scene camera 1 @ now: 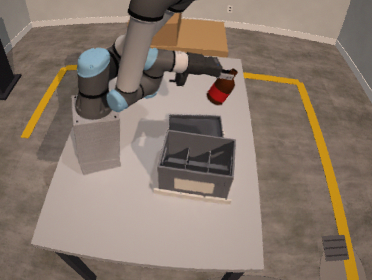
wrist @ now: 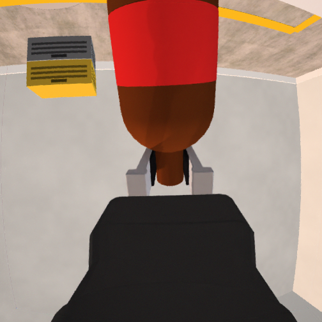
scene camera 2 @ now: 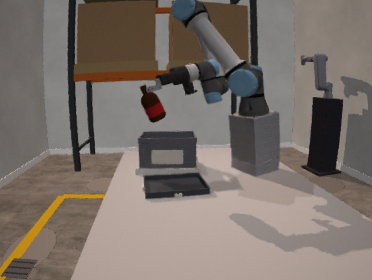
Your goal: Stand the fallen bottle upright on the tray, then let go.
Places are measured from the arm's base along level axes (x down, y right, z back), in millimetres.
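Where they show: gripper, fingertip midpoint: point(scene camera 1: 231, 74) point(scene camera 2: 145, 90); arm's base at its link origin: point(scene camera 1: 94, 106) point(scene camera 2: 253, 113).
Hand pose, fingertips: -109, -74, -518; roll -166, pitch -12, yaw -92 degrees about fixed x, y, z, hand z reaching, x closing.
Each offset is from my fingertips to the top centre of the thing, as dx, dy, dz. Level surfaces: height alone.
The brown bottle {-25, +3, +21} point(scene camera 1: 221, 91) point(scene camera 2: 153, 106) point(wrist: 163, 50) with a red label hangs in the air, neck up and tilted, its base leaning to one side. My gripper point(scene camera 1: 229, 76) point(scene camera 2: 148, 89) point(wrist: 169, 158) is shut on the bottle's neck; the wrist view shows a finger on each side of it. The shallow dark tray {+372, -71, +106} point(scene camera 1: 195, 118) point(scene camera 2: 203, 190) lies flat on the table, with the bottle well above the table's height and apart from the tray. The tray does not show in the wrist view, and in scene camera 1 the crate hides part of it.
A dark crate {+222, +193, +112} point(scene camera 1: 196, 174) point(scene camera 2: 189, 154) with inner dividers stands right beside the tray on the pale table {dx +397} point(scene camera 1: 120, 220) point(scene camera 2: 200, 235). The arm's grey pedestal point(scene camera 1: 97, 145) point(scene camera 2: 255, 145) stands on the table. Shelving with large boxes point(scene camera 2: 117, 35) stands behind.
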